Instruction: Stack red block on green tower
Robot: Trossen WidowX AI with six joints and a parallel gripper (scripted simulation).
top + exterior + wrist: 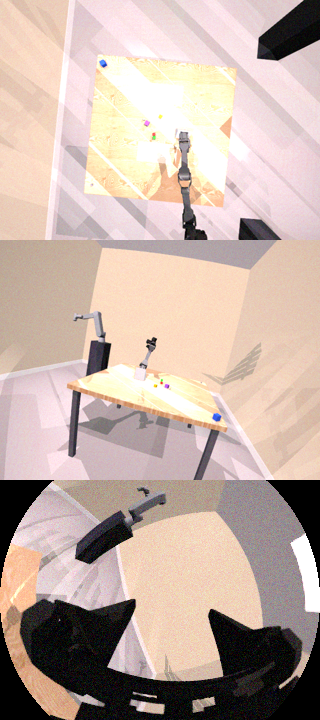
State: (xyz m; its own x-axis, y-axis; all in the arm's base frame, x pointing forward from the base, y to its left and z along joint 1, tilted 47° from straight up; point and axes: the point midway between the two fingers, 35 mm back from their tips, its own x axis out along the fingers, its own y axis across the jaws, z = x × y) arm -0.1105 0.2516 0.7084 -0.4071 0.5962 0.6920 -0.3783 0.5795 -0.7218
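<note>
My gripper tip is 370 mm short of the red block, 690 mm to the left of it and 390 mm above it. Also, from my gripper tip: purple block (440 mm ahead, 790 mm to the right, 380 mm below); yellow block (320 mm ahead, 860 mm to the right, 390 mm below); blue block (890 mm ahead, 1290 mm to the right, 380 mm below).
</note>
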